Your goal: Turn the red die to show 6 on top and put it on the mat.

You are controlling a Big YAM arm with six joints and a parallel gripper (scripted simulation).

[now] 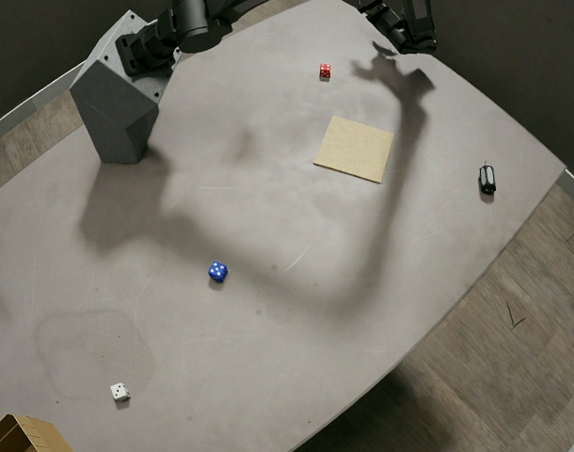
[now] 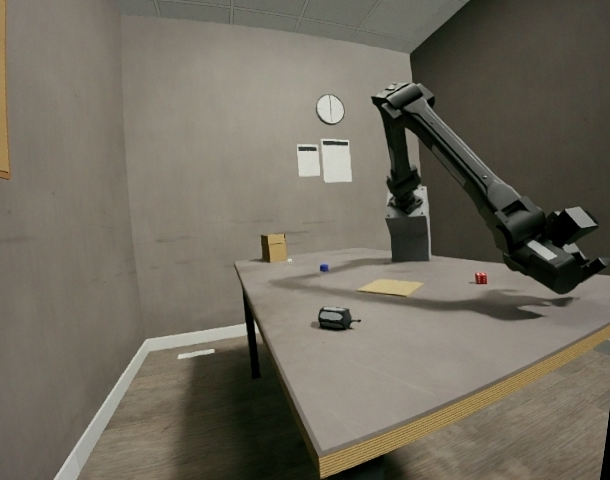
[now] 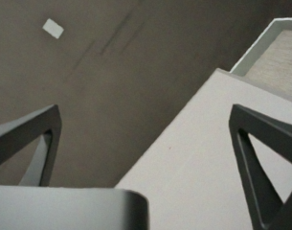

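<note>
My gripper is now 11 cm short of the red die, 20 cm to the left of it and 10 cm above it. From my hand the other things lie so: blue die 46 cm ahead, 63 cm to the right, 10 cm below; then small black device 54 cm ahead, 5 cm to the right, 10 cm below; then tan mat 34 cm ahead, 27 cm to the right, 11 cm below.
</note>
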